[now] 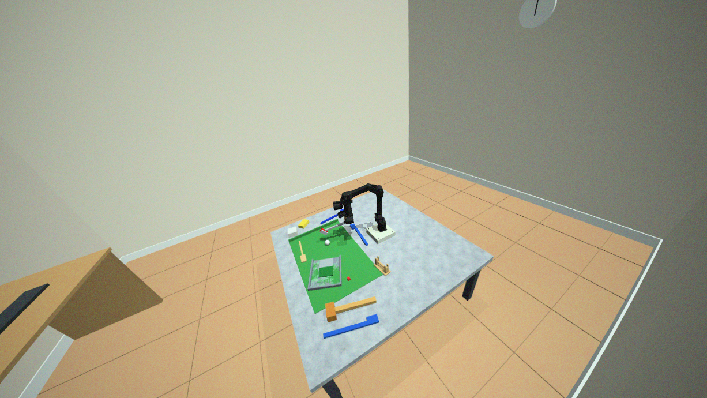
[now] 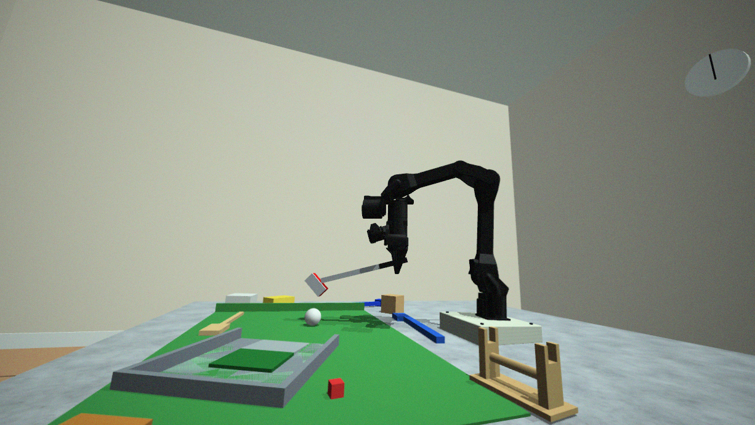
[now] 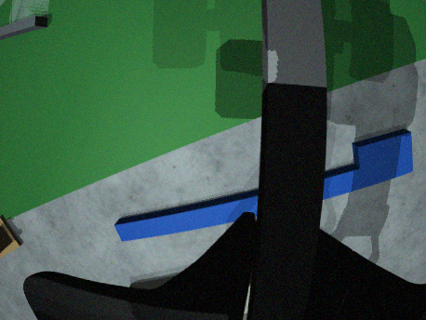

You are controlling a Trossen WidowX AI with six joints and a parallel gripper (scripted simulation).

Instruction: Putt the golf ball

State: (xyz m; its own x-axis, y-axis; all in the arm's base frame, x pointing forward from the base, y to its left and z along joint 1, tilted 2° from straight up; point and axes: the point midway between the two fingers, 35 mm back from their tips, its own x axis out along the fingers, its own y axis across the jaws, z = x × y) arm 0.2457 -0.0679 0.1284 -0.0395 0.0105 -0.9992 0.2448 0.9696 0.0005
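Right now the red putter is 12 cm ahead of my gripper tip and 2 cm to the right of it. Also, from my gripper tip: white golf ball (22 cm ahead, 1 cm to the right, 12 cm below); then tan block (4 cm behind, 24 cm to the right, 11 cm below); then green mat (24 cm ahead, 12 cm to the left, 14 cm below).
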